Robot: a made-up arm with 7 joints.
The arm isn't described. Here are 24 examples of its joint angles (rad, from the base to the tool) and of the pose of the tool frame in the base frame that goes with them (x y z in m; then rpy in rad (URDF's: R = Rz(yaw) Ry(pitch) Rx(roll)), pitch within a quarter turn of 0, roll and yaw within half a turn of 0).
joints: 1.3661 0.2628 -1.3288 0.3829 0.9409 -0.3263 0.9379
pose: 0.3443 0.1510 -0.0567 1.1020 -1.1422 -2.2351
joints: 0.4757 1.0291 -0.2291 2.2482 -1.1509 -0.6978 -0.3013
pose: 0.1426 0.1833 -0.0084 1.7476 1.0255 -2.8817
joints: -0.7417 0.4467 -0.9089 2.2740 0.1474 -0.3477 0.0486
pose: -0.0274 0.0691 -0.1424 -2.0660 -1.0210 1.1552
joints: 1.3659 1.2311 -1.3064 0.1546 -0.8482 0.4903 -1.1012
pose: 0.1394 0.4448 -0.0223 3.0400 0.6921 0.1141
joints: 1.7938 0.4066 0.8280 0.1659 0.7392 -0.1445 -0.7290
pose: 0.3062 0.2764 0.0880 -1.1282 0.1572 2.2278
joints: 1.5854 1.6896 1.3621 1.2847 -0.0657 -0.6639 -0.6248
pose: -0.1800 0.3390 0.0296 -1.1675 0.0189 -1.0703
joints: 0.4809 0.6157 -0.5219 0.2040 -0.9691 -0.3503 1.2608
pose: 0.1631 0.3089 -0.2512 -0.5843 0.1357 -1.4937
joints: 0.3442 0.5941 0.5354 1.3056 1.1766 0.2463 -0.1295
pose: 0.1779 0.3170 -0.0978 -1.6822 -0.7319 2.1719
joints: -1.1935 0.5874 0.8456 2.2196 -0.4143 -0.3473 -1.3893
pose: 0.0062 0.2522 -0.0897 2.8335 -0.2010 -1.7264
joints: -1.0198 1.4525 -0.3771 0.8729 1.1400 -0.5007 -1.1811
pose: -0.0083 0.4096 -0.1406 1.8647 -0.3066 -0.5420
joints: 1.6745 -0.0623 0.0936 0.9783 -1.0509 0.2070 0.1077
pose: 0.2703 0.1128 0.1627 2.6070 -0.5025 -2.0320
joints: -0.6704 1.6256 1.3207 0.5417 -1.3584 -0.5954 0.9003
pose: 0.0778 0.4469 0.0648 0.5346 0.8523 -0.9926
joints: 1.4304 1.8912 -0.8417 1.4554 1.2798 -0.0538 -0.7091
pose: 0.0612 0.3586 0.0996 -2.7779 -0.8737 -2.2935
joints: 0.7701 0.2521 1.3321 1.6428 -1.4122 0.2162 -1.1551
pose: 0.1238 0.3158 -0.0727 3.1026 -0.9239 -0.1200
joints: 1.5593 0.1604 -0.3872 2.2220 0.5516 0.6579 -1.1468
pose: 0.1047 0.0854 0.1181 -2.6771 -0.2419 2.9286
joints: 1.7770 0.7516 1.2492 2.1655 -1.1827 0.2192 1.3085
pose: -0.0192 0.2822 0.0393 -2.6795 -0.9445 -2.0530
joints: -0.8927 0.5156 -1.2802 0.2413 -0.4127 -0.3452 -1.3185
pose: -0.2460 0.2594 -0.2124 0.4543 -0.1476 -1.6198
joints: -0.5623 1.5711 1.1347 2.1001 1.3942 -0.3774 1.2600
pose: 0.1176 0.2312 0.0758 1.3575 -0.5852 3.0875
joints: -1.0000 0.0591 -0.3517 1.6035 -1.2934 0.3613 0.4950
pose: -0.0800 0.0735 -0.2320 -0.0001 -0.1021 -1.3844
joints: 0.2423 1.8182 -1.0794 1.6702 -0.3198 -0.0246 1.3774
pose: 0.0964 0.3263 -0.0730 -0.7242 0.3522 -1.8491
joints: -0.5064 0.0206 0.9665 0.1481 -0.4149 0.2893 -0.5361
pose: -0.1602 0.1450 -0.3168 0.9261 0.5573 0.6776
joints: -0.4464 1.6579 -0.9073 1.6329 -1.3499 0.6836 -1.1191
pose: 0.0420 0.3133 -0.1429 1.1660 0.8968 -2.9400
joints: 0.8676 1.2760 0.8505 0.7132 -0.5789 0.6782 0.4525
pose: 0.0574 0.4450 0.0430 0.7607 -1.2112 0.4771
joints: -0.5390 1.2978 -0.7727 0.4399 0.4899 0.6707 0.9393
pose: -0.0287 0.4339 -0.1442 0.3994 0.9555 0.2840
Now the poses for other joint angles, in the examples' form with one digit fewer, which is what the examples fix.
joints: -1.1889 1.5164 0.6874 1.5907 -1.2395 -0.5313 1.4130
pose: 0.132 0.315 -0.082 -1.052 0.481 -2.770
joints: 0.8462 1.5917 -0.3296 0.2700 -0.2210 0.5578 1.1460
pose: 0.032 0.469 0.026 0.404 -0.311 0.320
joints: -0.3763 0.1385 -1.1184 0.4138 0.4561 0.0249 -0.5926
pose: -0.101 0.107 -0.334 0.290 0.039 -0.640
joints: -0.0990 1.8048 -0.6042 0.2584 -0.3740 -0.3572 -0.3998
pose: 0.040 0.465 0.055 1.451 1.033 -0.838
